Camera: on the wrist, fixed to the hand. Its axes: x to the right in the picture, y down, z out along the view.
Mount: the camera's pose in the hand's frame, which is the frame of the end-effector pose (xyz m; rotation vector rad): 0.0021 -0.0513 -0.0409 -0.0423 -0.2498 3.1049
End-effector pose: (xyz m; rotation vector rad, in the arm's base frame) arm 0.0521 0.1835 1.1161 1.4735 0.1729 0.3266
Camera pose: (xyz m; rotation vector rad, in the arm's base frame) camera 0.0470 0.2196 1.0615 -0.2595 2.1147 -1.9611
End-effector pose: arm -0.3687 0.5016 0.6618 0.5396 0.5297 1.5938
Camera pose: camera -0.3545 0.5071 0.5979 -0.6356 0.6611 -1.4156
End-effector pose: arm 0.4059 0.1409 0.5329 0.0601 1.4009 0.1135
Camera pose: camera 0.3682 0.0892 0.5183 1.9857 -0.2526 2.3952
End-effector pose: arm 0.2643 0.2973 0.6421 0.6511 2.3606 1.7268
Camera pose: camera 0.2344 0.2499 0.6079 -2.0046 0.5289 -0.1765
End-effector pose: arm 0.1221 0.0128 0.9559 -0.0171 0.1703 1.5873
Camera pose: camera 0.1692 0.0107 0.9102 -0.2760 0.1272 -1.5775
